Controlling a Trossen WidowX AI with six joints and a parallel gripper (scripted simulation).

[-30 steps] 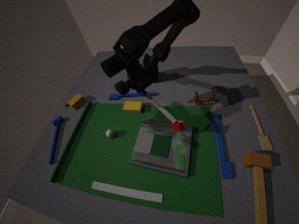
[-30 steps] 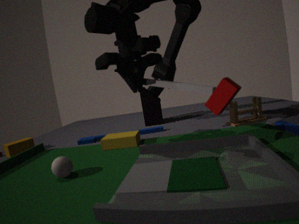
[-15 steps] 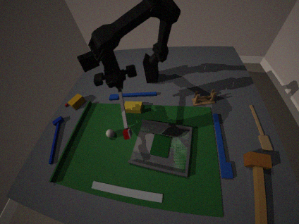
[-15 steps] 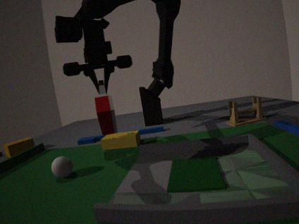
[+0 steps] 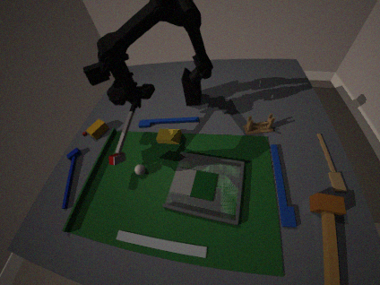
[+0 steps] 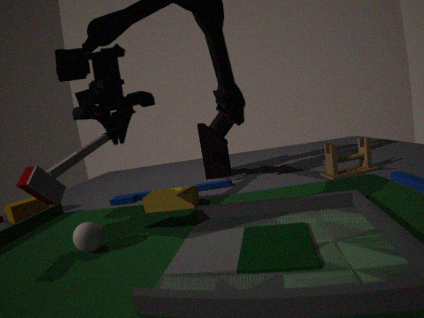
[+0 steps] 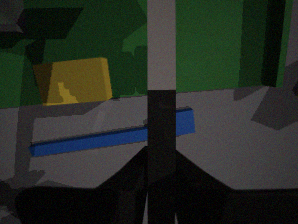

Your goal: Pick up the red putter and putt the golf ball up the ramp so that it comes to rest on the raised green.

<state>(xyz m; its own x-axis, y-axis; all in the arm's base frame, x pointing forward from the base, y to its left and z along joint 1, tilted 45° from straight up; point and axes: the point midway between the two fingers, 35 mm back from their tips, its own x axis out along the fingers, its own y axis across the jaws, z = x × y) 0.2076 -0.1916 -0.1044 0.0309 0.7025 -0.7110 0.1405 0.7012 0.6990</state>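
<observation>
Now: the red putter 12 cm ahead of my gripper tip and 1 cm to the right of it. Also, from my gripper tip: white strip 47 cm ahead, 15 cm to the left, 14 cm below; then white golf ball 23 cm ahead, 3 cm to the left, 12 cm below; then wooden stand 51 cm to the left, 11 cm below.
</observation>
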